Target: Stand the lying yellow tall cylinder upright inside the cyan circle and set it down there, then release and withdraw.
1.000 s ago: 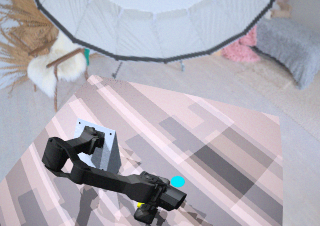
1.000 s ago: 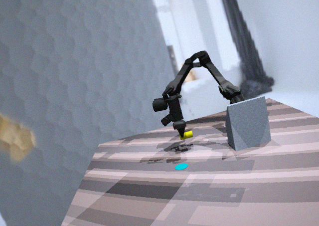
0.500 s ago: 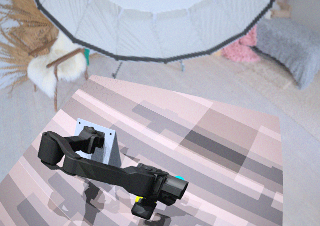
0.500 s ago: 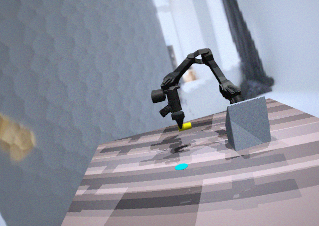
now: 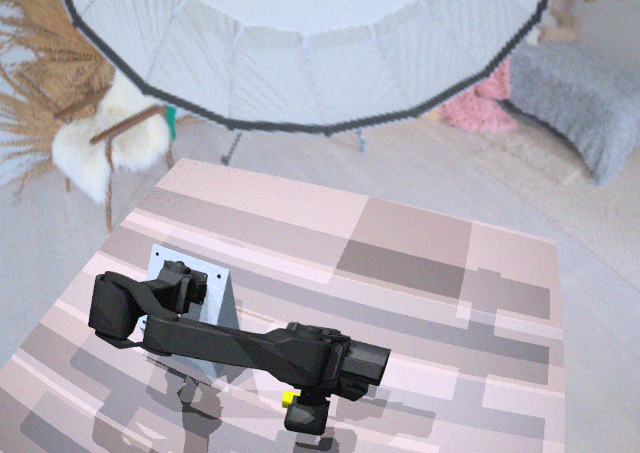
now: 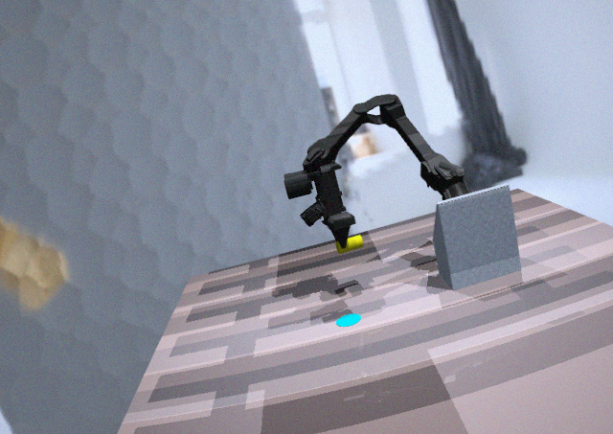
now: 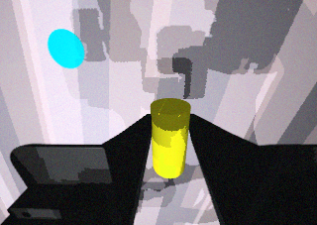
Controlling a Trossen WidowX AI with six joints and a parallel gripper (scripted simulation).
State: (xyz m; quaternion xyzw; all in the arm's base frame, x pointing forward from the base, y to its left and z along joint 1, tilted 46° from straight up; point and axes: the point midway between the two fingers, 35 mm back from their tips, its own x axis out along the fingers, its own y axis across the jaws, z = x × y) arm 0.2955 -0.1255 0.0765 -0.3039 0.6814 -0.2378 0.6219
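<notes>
My gripper tip is now 20 mm past the yellow cylinder. Also, from my gripper tip: cyan circle: 40 mm ahead, 170 mm to the left, 130 mm below.
</notes>
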